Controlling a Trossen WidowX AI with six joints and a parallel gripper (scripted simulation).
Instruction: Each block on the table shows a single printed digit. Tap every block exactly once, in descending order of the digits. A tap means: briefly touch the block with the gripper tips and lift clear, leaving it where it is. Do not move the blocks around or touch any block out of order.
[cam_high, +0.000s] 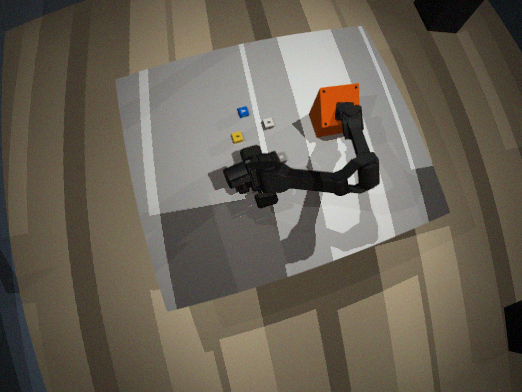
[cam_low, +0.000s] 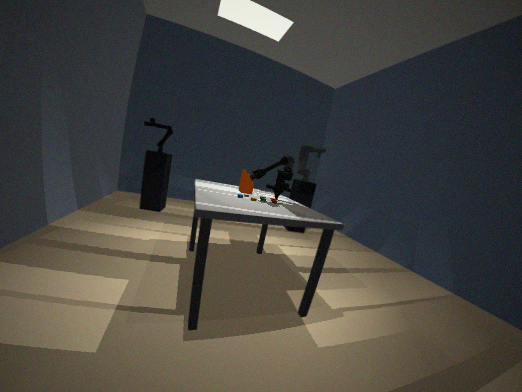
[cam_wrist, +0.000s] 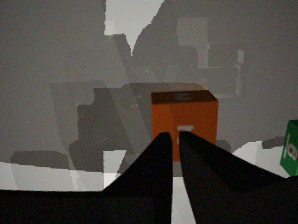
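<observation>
My gripper tip is 10 mm to the left of the orange block and 20 mm above it. From my gripper tip the other things lie so: grey block 100 mm behind, 80 mm to the right, 20 mm below; then red block 90 mm behind, 10 mm to the left, 20 mm below; then green block 10 mm behind, 90 mm to the right, 20 mm below.
</observation>
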